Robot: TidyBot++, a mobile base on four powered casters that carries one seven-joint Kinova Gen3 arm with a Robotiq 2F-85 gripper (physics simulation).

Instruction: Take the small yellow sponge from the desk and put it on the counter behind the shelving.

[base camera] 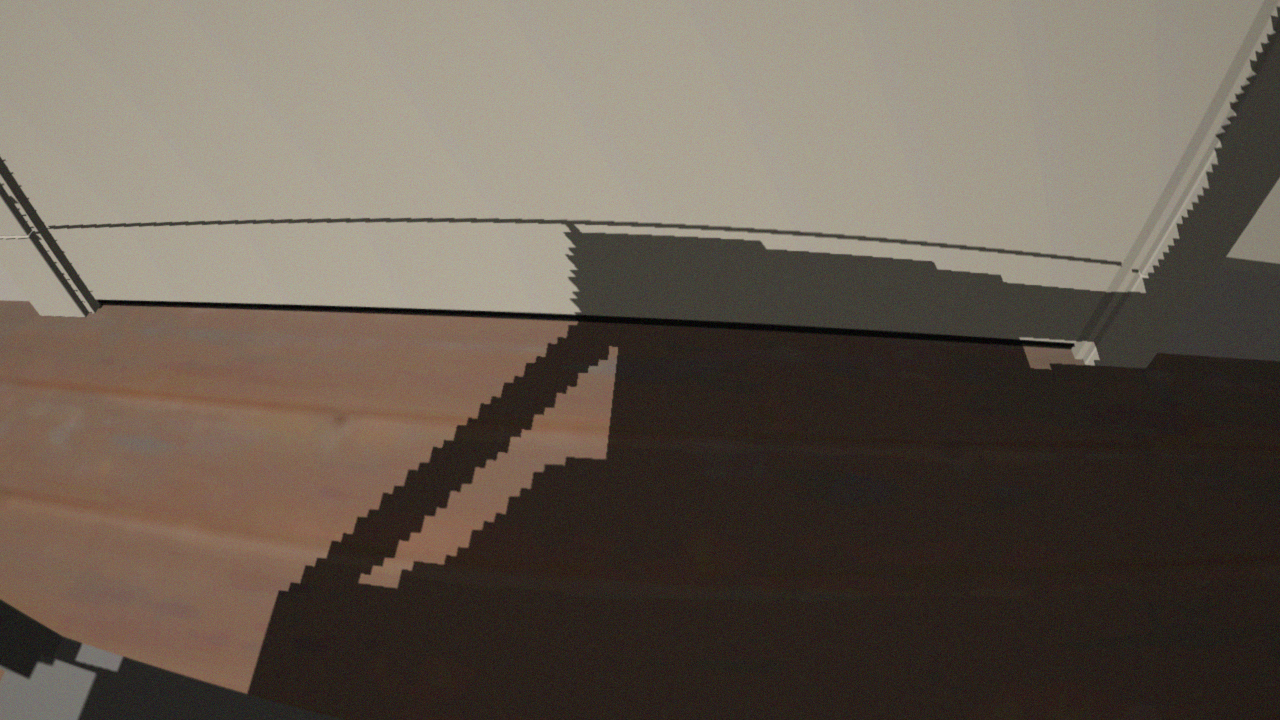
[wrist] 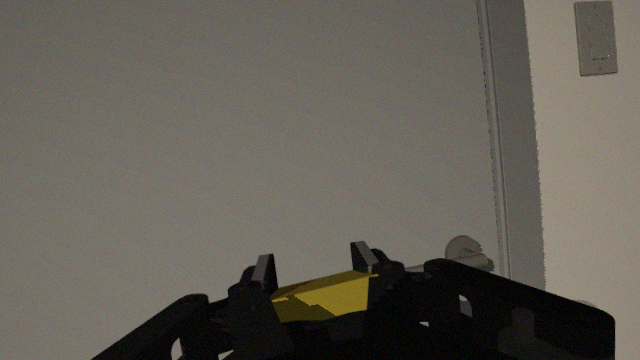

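My gripper [wrist: 314, 266] is there in the wrist view, and so is a small yellow sponge [wrist: 319, 299], which is out of frame in the base camera view. I can also see a door, which appears in the base camera view [base camera: 1062, 181] as well as in the wrist view [wrist: 156, 156].
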